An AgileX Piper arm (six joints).
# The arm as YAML. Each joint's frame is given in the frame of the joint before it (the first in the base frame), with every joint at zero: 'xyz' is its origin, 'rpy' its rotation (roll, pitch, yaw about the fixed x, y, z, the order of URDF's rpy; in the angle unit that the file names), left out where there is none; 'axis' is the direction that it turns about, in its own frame. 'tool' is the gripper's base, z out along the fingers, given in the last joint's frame.
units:
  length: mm
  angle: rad
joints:
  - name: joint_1
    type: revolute
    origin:
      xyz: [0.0, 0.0, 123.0]
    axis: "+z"
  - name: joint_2
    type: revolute
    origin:
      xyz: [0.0, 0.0, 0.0]
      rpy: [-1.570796, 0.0, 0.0]
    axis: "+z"
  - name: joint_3
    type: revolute
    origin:
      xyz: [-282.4, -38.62, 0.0]
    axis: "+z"
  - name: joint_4
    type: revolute
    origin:
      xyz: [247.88, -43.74, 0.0]
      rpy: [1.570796, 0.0, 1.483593]
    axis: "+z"
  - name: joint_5
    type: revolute
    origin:
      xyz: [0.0, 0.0, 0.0]
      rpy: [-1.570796, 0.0, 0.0]
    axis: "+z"
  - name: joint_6
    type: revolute
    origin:
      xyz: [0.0, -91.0, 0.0]
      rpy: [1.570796, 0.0, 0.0]
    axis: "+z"
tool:
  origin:
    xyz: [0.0, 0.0, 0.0]
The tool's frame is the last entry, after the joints.
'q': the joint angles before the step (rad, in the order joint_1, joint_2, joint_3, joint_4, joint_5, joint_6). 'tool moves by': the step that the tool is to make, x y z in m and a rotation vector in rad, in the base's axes. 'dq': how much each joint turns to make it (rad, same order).
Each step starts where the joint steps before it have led.
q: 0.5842 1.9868 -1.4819 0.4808 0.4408 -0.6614
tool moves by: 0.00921 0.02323 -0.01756 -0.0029 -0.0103 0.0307
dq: 0.0317 0.0928 -0.0804 0.0041 -0.0190 -0.0123
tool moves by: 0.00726 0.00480 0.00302 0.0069 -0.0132 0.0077
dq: -0.0015 0.0251 -0.0524 -0.0036 0.0147 -0.0022
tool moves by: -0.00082 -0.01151 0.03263 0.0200 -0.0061 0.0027
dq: -0.0243 -0.0613 -0.0251 -0.0083 0.0759 0.0123
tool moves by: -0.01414 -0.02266 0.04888 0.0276 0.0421 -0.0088
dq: -0.0346 -0.1168 -0.0110 -0.0131 0.1488 0.0615
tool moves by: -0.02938 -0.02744 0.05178 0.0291 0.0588 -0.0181
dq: -0.0295 -0.1485 0.0082 -0.0127 0.1659 0.0899
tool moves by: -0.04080 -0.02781 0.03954 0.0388 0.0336 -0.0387
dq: -0.0150 -0.1720 0.0676 -0.0089 0.0931 0.0921
